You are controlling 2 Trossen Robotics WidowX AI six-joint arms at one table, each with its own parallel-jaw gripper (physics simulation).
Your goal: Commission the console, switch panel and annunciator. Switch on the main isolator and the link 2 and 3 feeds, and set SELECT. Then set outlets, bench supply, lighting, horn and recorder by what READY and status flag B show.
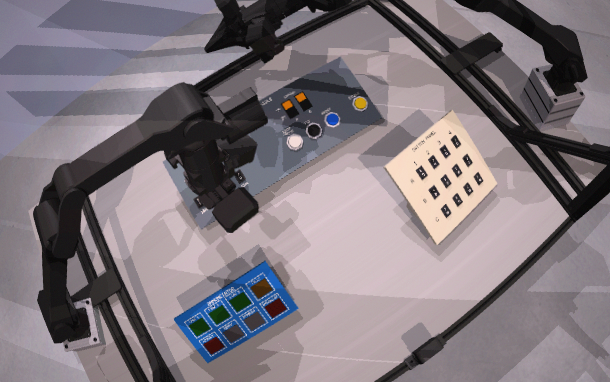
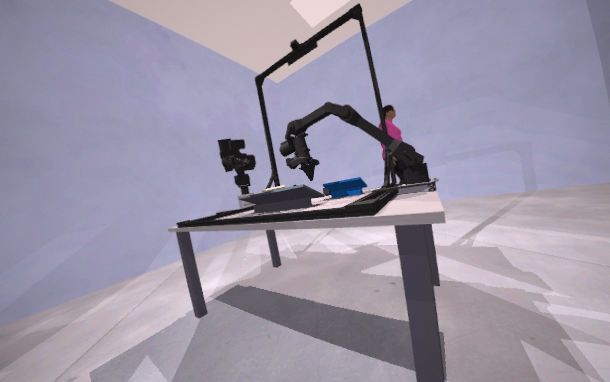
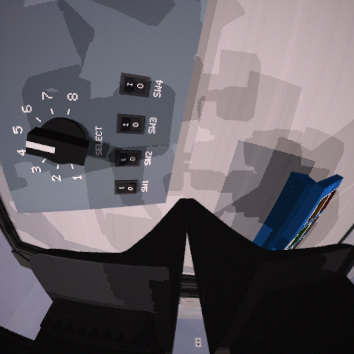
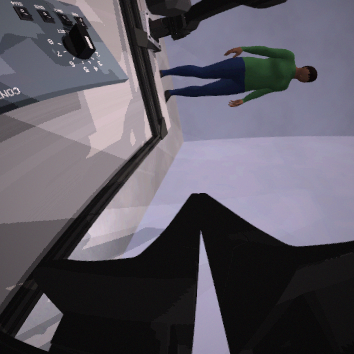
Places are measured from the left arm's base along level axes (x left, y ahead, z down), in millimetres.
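Pixels of known places: left gripper, between the fingertips: (image 1: 216,203) (image 2: 311,180) (image 3: 185,204); right gripper, between the fingertips: (image 1: 205,50) (image 2: 249,163) (image 4: 197,199); left arm's base, origin of its link: (image 1: 77,324) (image 2: 418,182) (image 4: 152,30); right arm's base, origin of its link: (image 1: 559,82) (image 2: 245,194).
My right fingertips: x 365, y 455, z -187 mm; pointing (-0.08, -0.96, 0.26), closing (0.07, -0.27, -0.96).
Note:
Ahead of a thing's pixels: the offset from my right fingertips to its middle.
The grey-blue console {dy +64, dx -131, dz +171 mm} (image 1: 280,170) (image 2: 280,194) (image 3: 165,30) (image 4: 30,60) carries the black SELECT knob {dy -69, dx -157, dz +131 mm} (image 3: 60,140) (image 4: 80,41). Its white line points toward the 4 and 5 marks. Rockers SW1 {dy -102, dx -211, dz +160 mm} (image 3: 126,187), SW2 {dy -73, dx -204, dz +160 mm} (image 3: 127,158), SW3 {dy -44, dx -197, dz +160 mm} (image 3: 131,124) and SW4 {dy -15, dx -189, dz +160 mm} (image 3: 135,85) sit beside it; their positions are hard to tell. The blue annunciator {dy -99, dx -424, dz +181 mm} (image 1: 292,306) (image 2: 345,186) (image 3: 280,220) has green, amber, red and grey windows, all dim. The cream switch panel {dy +328, dx -318, dz +170 mm} (image 1: 404,172) holds rows of black rockers. My left gripper (image 2: 311,178) (image 3: 185,204) is shut and empty above the console's knob end. My right gripper (image 4: 197,199) is shut and empty, away from the panels.
White {dy +102, dx -162, dz +155 mm} (image 1: 295,142), black {dy +143, dx -152, dz +155 mm} (image 1: 313,130), blue {dy +184, dx -142, dz +155 mm} (image 1: 332,119) and yellow {dy +248, dx -126, dz +155 mm} (image 1: 360,103) buttons and two orange-and-black rockers (image 1: 287,106) (image 1: 300,98) are on the console. Black rails edge the table. A person in green (image 4: 270,70) and one in pink (image 2: 393,130) stand beyond it.

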